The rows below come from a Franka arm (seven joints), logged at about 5 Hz.
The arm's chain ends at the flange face. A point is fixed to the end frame.
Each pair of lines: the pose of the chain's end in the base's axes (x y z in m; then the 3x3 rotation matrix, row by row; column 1 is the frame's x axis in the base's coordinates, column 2 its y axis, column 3 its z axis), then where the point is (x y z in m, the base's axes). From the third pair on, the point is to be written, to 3 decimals.
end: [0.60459, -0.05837, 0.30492], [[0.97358, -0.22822, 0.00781], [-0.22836, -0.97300, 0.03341], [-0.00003, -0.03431, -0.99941]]
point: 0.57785 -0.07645 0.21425
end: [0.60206, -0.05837, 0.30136], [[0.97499, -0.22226, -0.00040], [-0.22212, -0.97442, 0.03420], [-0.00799, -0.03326, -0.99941]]
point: 0.57472 -0.07655 0.21090
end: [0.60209, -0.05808, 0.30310], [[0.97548, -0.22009, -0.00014], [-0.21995, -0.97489, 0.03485], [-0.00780, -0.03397, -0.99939]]
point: 0.575 -0.076 0.213
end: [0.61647, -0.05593, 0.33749], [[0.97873, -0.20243, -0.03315], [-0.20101, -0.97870, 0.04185], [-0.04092, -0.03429, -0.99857]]
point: 0.587 -0.074 0.248
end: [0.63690, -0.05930, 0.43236], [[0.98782, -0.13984, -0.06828], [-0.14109, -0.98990, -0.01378], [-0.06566, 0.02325, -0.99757]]
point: 0.605 -0.084 0.345
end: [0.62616, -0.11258, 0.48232], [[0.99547, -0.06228, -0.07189], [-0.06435, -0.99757, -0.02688], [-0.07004, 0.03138, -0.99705]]
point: 0.596 -0.140 0.395
